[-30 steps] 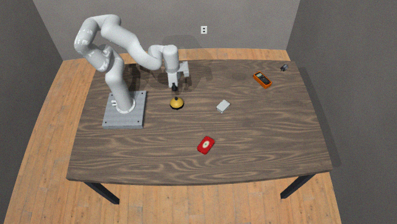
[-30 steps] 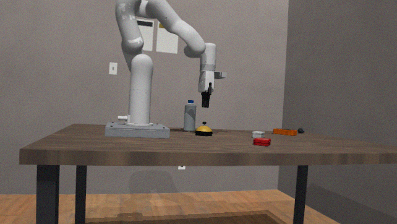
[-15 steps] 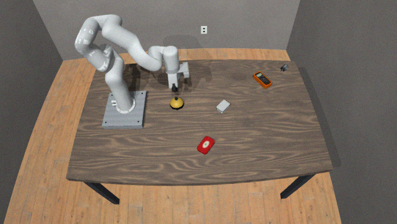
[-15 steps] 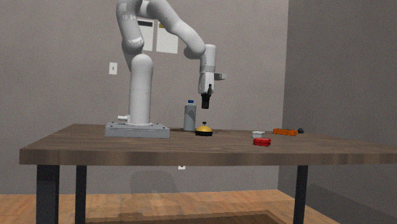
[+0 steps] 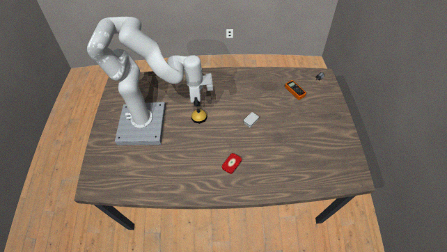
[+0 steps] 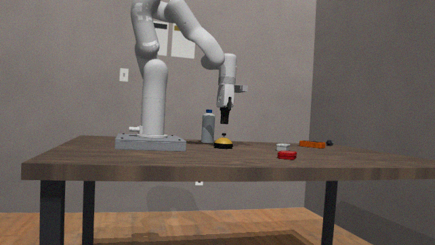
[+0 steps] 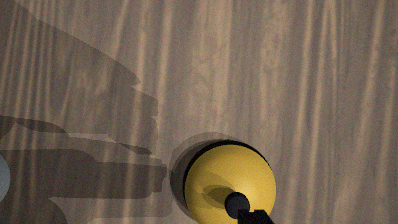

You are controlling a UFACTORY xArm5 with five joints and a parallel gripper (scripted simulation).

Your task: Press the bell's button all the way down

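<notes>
My hand is 70 mm above the button. From my hand the other things lie so: white box (280 mm ahead, 110 mm below, 20 mm to the right); then bell (90 mm below); then white bottle (240 mm to the left, 40 mm below, 20 mm behind).
</notes>
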